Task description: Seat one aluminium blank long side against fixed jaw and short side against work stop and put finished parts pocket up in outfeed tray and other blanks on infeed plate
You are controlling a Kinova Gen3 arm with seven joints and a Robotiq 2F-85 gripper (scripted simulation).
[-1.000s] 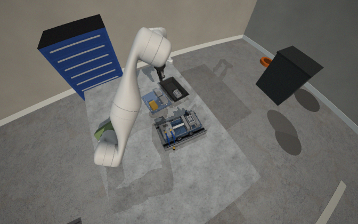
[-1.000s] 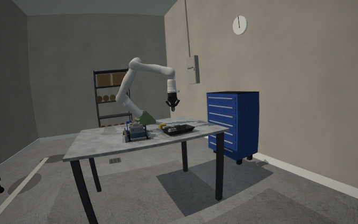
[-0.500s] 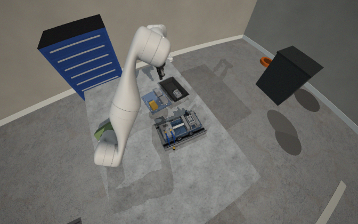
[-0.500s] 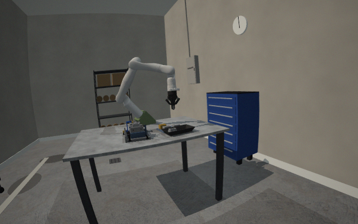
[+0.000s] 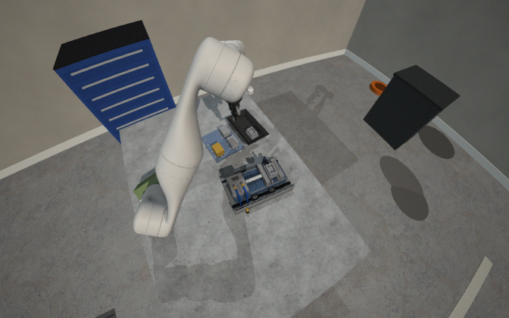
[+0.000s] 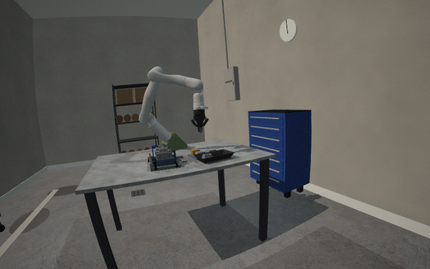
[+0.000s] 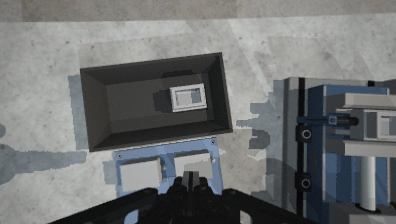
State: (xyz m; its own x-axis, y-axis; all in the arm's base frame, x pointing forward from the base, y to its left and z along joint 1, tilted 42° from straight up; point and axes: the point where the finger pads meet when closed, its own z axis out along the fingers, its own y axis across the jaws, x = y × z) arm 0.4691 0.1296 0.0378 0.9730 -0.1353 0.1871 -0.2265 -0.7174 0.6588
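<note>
My gripper is now 9 cm past the white rod, 25 cm to the left of it and 12 cm above it. Round my hand: brass blank (12 cm behind, 1 cm to the left, 17 cm below); vise (7 cm behind, 26 cm to the right, 16 cm below).
</note>
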